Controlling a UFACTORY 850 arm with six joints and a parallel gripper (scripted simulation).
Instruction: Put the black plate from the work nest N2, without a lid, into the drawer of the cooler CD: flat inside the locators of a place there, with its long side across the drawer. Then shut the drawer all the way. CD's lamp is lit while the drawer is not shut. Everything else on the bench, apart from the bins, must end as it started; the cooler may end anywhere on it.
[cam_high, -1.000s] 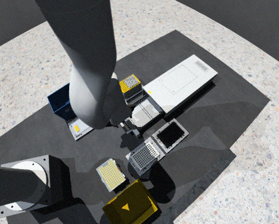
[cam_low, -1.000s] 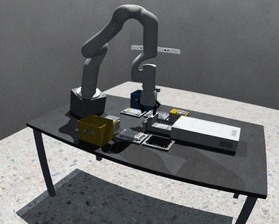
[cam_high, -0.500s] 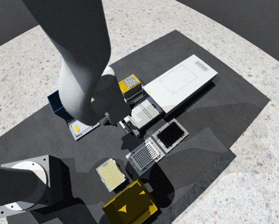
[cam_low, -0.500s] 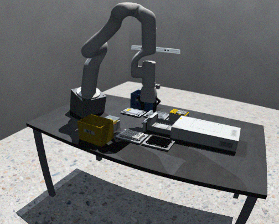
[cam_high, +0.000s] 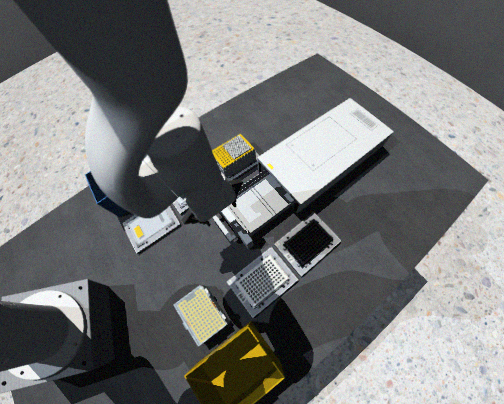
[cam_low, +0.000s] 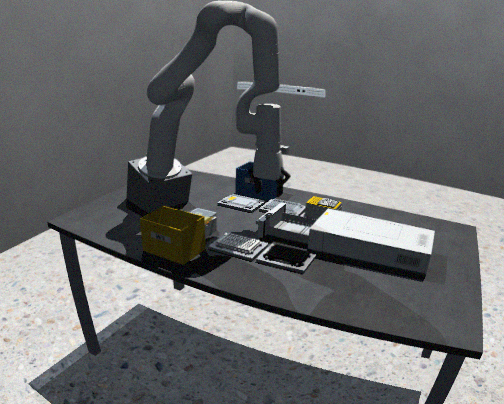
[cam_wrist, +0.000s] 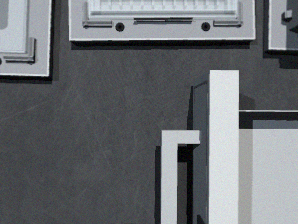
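The black plate is 18 cm ahead of my hand, 18 cm to the right of it and 13 cm below it. From my hand the other things lie so: drawer: 12 cm ahead, 1 cm to the left, 11 cm below; then white plate: 20 cm to the right, 13 cm below; then yellow-rimmed tip box: 14 cm ahead, 19 cm to the left, 9 cm below.
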